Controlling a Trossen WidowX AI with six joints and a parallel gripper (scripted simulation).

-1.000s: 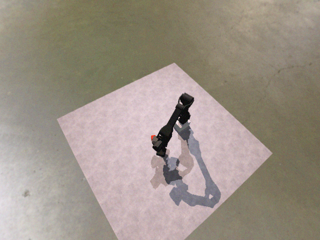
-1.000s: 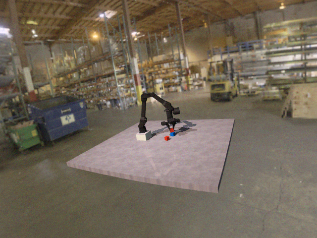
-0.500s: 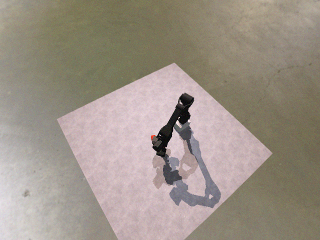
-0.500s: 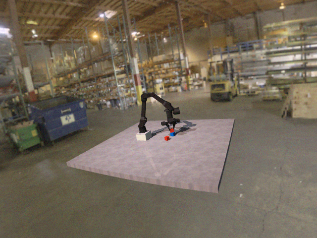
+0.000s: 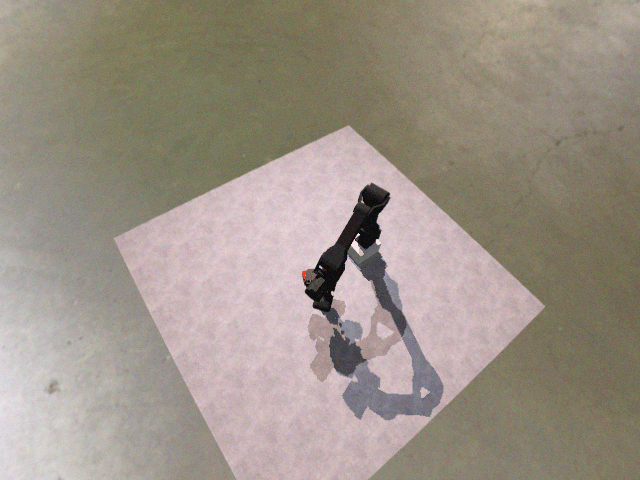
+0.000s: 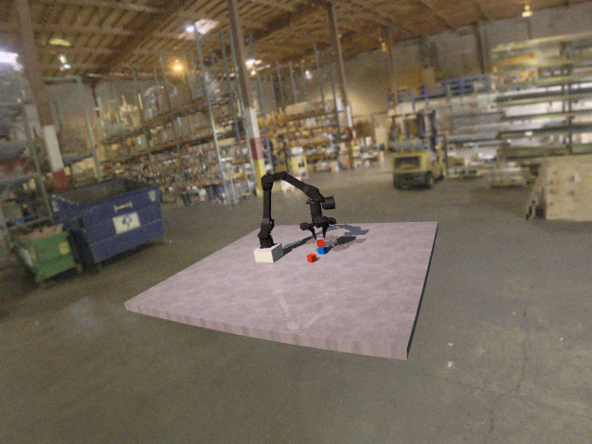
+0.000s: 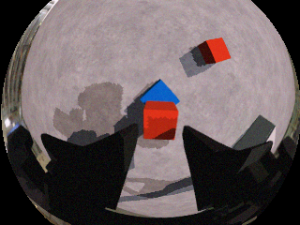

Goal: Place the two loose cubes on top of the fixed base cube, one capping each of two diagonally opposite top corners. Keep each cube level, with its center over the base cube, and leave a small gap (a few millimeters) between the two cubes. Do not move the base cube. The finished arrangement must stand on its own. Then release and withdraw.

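Right now the blue cube is 60 mm below my gripper tip, 10 mm to the right of it and 10 mm ahead of it.
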